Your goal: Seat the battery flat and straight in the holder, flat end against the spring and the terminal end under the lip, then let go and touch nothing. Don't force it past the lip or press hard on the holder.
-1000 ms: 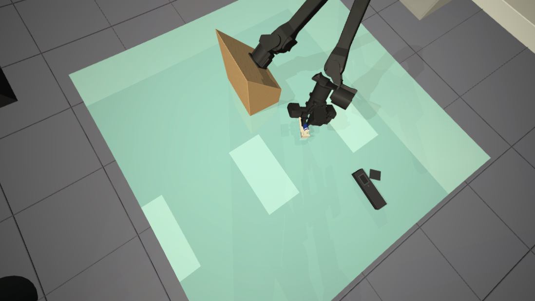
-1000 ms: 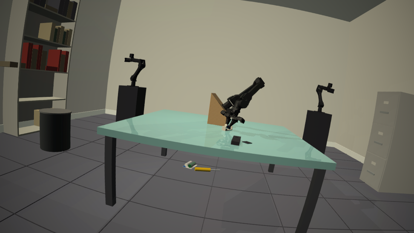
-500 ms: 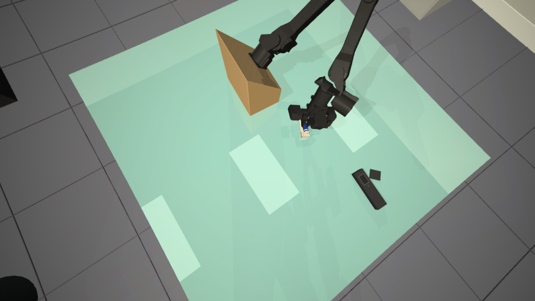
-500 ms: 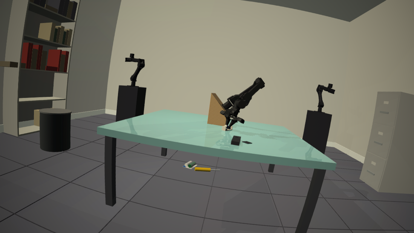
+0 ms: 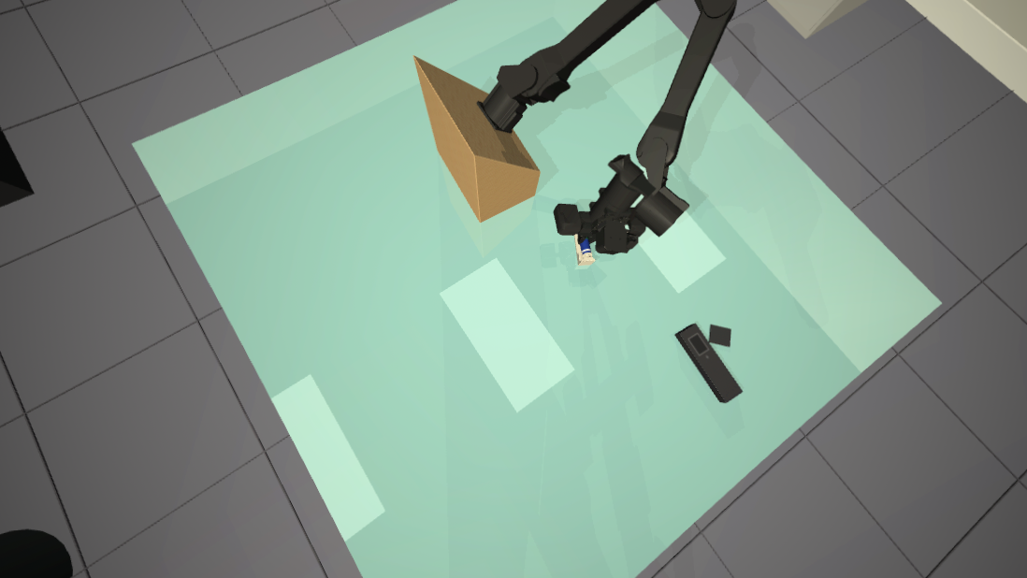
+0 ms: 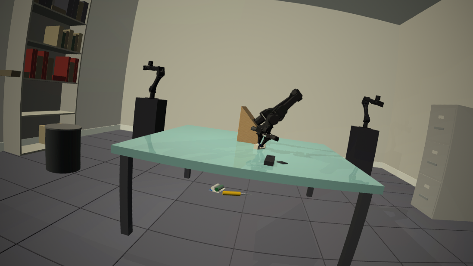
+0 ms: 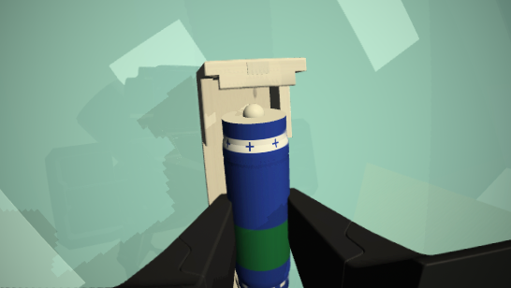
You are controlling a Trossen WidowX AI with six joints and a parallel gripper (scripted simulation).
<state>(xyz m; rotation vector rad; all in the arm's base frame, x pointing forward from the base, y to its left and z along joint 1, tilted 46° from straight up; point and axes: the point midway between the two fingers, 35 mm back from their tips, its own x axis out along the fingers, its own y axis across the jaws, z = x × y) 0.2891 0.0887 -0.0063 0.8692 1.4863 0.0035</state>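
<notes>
Now: gripper tip 1 cm below the battery. The rest, counted from my gripper tip: black remote 36 cm ahead, 6 cm to the left; then screwdriver 36 cm ahead, 20 cm below, 7 cm to the right; then black battery door 33 cm ahead, 13 cm to the left, 1 cm below.
</notes>
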